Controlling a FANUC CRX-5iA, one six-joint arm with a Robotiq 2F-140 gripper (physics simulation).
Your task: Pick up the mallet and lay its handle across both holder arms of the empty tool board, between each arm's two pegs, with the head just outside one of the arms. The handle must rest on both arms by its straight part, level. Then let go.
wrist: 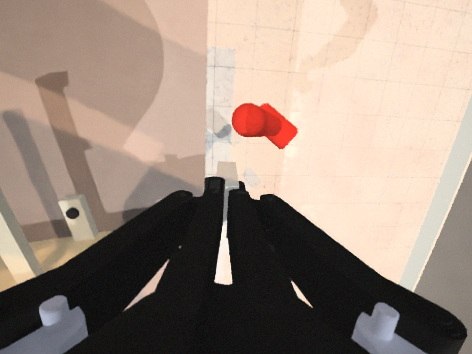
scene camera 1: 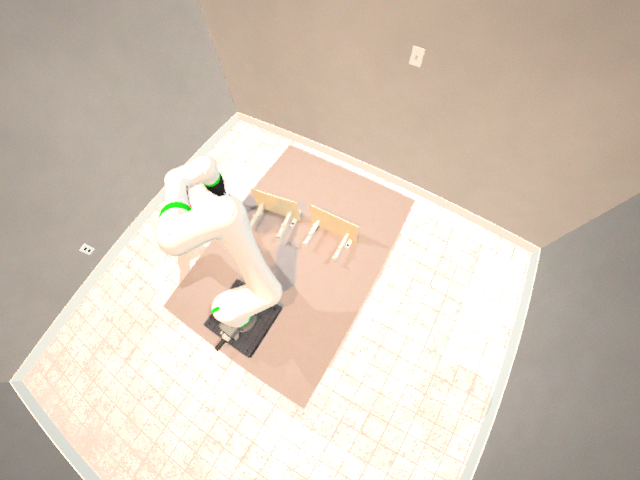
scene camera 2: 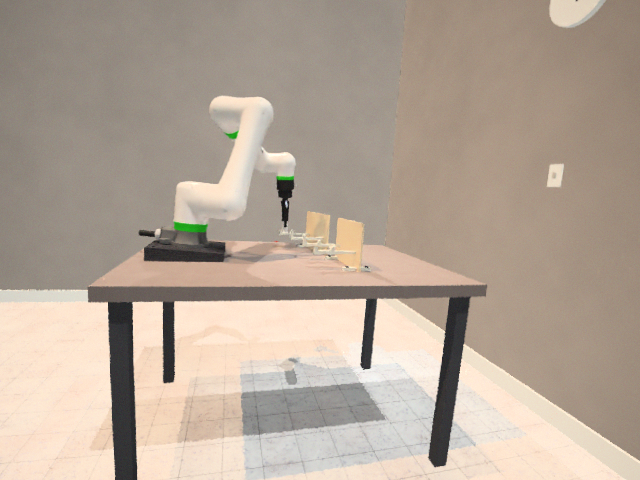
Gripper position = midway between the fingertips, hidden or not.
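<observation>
There's a red mallet (wrist: 249, 120) here, and I can see a tool board (scene camera 1: 273, 203) and a tool board (scene camera 2: 349, 242) too, plus my own gripper (wrist: 226, 176).
</observation>
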